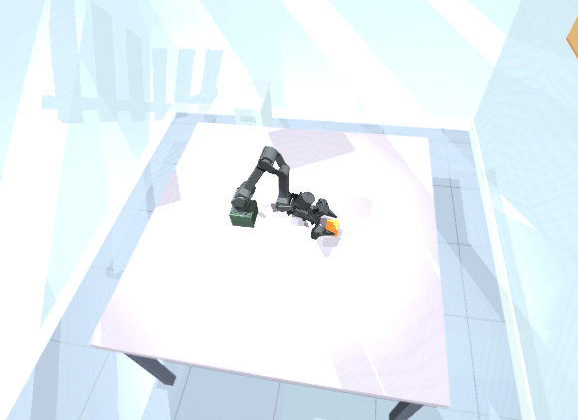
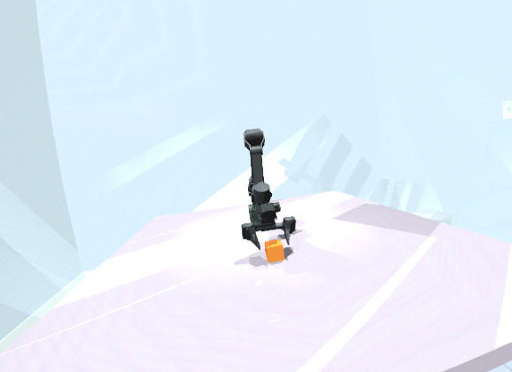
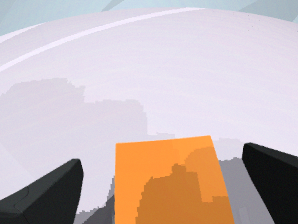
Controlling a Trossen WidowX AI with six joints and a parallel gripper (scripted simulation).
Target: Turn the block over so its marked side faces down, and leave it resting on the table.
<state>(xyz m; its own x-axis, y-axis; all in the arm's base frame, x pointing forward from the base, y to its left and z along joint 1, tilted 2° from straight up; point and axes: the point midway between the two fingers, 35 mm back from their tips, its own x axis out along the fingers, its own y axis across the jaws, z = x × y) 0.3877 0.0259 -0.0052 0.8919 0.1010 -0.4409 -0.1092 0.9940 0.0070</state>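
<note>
Now: the orange block 3 cm behind my gripper tip and 2 cm below it.
</note>
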